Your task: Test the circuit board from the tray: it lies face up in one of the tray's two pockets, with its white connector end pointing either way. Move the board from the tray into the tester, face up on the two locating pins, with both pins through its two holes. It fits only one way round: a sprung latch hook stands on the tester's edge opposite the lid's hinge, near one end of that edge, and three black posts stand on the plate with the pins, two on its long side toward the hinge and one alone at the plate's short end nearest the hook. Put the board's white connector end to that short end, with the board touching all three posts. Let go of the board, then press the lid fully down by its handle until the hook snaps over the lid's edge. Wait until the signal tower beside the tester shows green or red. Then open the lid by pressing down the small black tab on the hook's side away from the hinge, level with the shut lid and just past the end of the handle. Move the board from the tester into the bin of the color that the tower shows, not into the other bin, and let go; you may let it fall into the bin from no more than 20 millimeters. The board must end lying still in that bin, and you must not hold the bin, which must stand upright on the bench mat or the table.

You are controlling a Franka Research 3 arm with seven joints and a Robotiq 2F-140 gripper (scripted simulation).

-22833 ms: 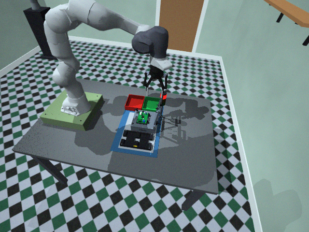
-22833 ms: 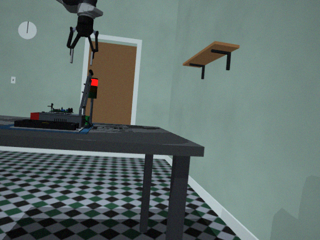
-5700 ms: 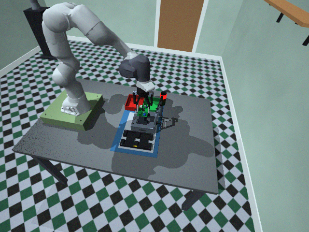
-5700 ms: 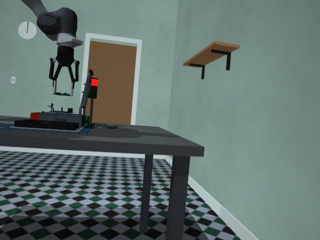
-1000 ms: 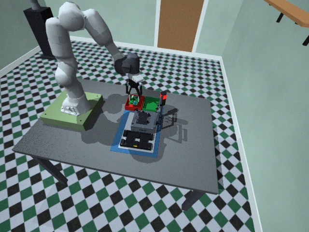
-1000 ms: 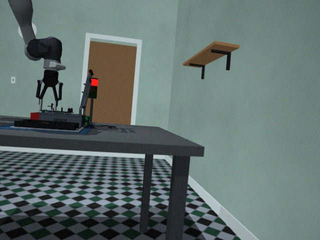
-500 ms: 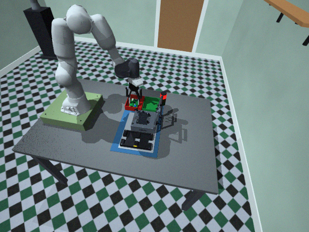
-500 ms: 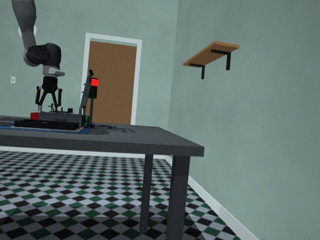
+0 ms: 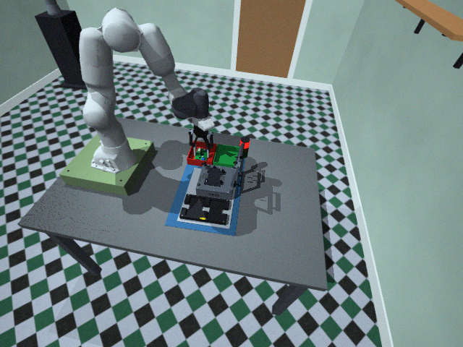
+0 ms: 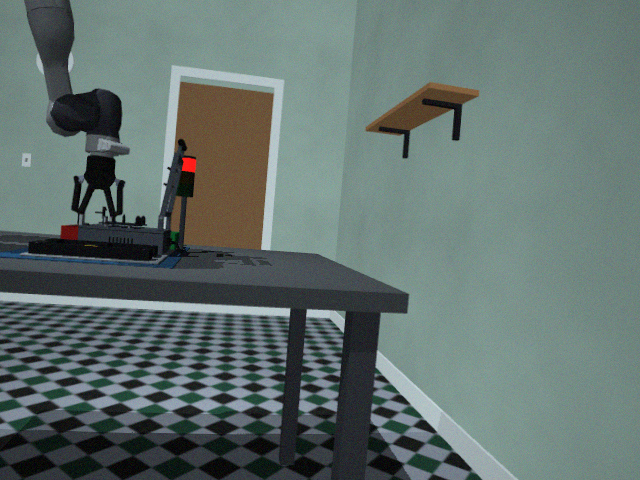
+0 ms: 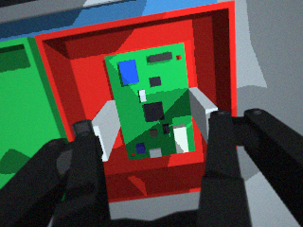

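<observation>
Now: hand 30 mm above the red bin. The rest, counted from my hand: black latch hook (40 mm ahead, 140 mm to the right, 50 mm above); green circuit board (20 mm below); green bin (150 mm ahead, 30 mm below).
</observation>
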